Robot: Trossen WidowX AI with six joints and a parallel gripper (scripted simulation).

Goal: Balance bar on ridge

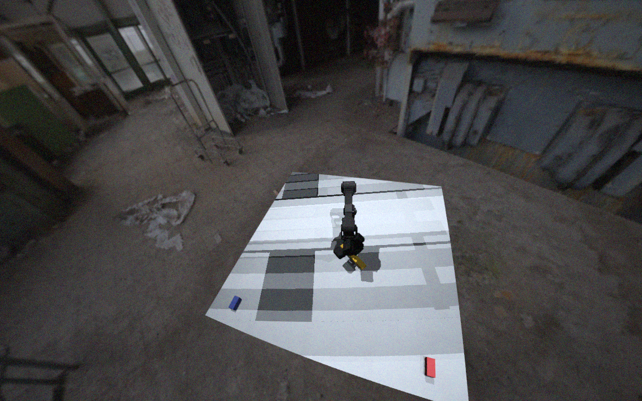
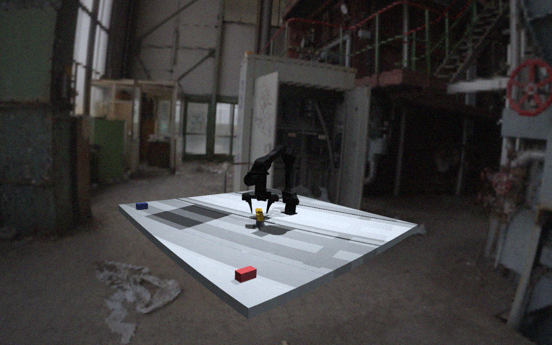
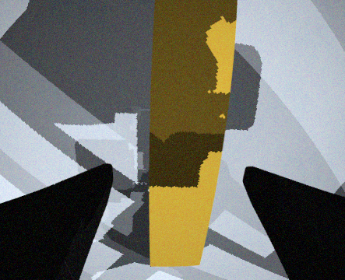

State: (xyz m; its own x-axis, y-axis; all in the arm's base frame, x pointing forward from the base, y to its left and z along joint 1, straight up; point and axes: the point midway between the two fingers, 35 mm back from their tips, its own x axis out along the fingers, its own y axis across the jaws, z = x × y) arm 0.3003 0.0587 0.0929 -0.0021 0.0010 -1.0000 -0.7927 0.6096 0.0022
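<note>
Now: the yellow bar 20 mm to the left of my gripper tip and 20 mm ahead of it. The rest, counted from my gripper tip: blue block: 560 mm to the right, 440 mm ahead, 40 mm below; red block: 440 mm to the left, 440 mm ahead, 40 mm below.
</note>
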